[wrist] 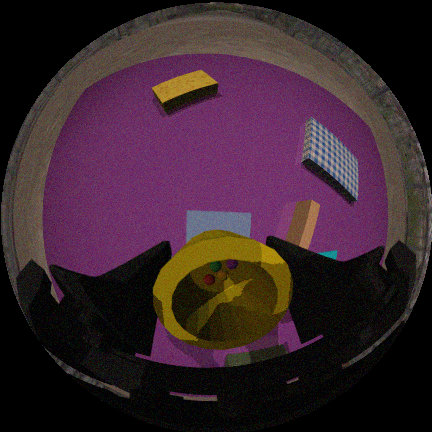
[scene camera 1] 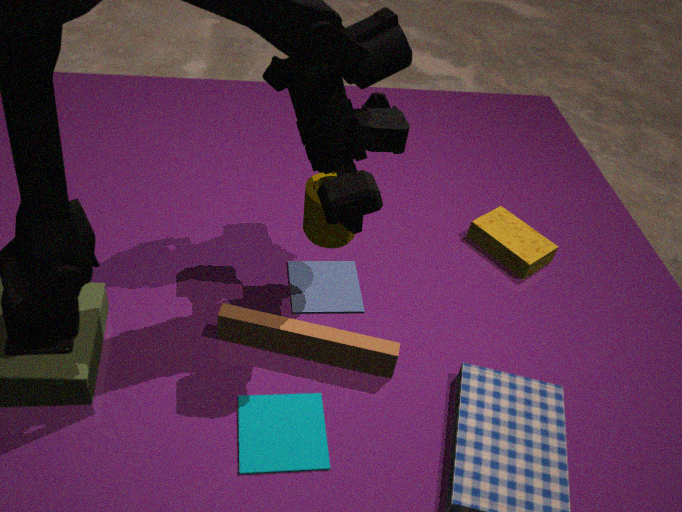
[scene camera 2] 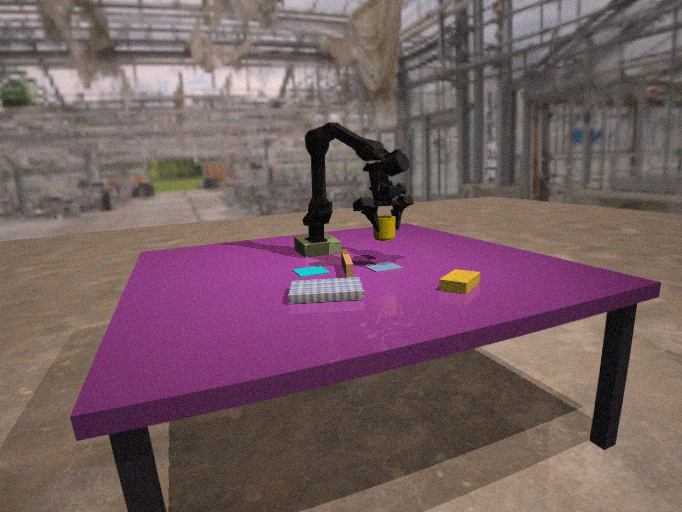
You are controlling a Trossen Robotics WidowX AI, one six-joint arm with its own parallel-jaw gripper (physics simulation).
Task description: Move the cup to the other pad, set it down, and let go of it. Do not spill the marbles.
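Frame: origin at the arm's base, x ahead, y up, z right, level; metres.
Where they show: gripper, between the fingertips: [wrist: 218, 245] [scene camera 2: 388, 230]; arm's base, origin of its link: [scene camera 1: 42, 330] [scene camera 2: 316, 240].
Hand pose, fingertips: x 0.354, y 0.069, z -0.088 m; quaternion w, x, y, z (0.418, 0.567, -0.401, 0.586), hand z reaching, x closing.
Each offset is from my fingertips to the top centre of the thing. "*": to the spot under its first point. Level surfaces: height alone.
My gripper [scene camera 1: 336, 206] [scene camera 2: 387, 223] [wrist: 218, 245] is shut on the yellow cup @(dx -0.024, dy +0.039, dz -0.001 m) [scene camera 1: 315, 214] [scene camera 2: 385, 228] [wrist: 222, 337] and holds it upright or nearly so, well above the table. Several marbles @(dx -0.029, dy -0.013, dz +0.004 m) [wrist: 220, 272] lie together in the bottom of the cup in the wrist view. The blue-grey pad @(dx -0.021, dy -0.115, dz +0.008 m) [scene camera 1: 333, 289] [scene camera 2: 384, 267] [wrist: 218, 223] lies flat on the table, below the cup. The cyan pad @(dx -0.109, dy -0.115, dz +0.217 m) [scene camera 1: 283, 432] [scene camera 2: 311, 271] [wrist: 328, 255] lies flat on the other side of the wooden bar; part of it is hidden behind a finger in the wrist view.
The wooden bar @(* dx -0.068, dy -0.080, dz +0.122 m) [scene camera 1: 308, 338] [scene camera 2: 347, 263] [wrist: 304, 224] lies between the two pads. A yellow sponge @(dx +0.269, dy -0.088, dz -0.043 m) [scene camera 1: 512, 240] [scene camera 2: 459, 280] [wrist: 185, 90] and a blue-and-white checked block @(dx +0.130, dy -0.093, dz +0.274 m) [scene camera 1: 509, 440] [scene camera 2: 326, 290] [wrist: 331, 159] also lie on the purple table @(dy -0.118 m) [scene camera 1: 165, 137] [scene camera 2: 220, 330] [wrist: 125, 150].
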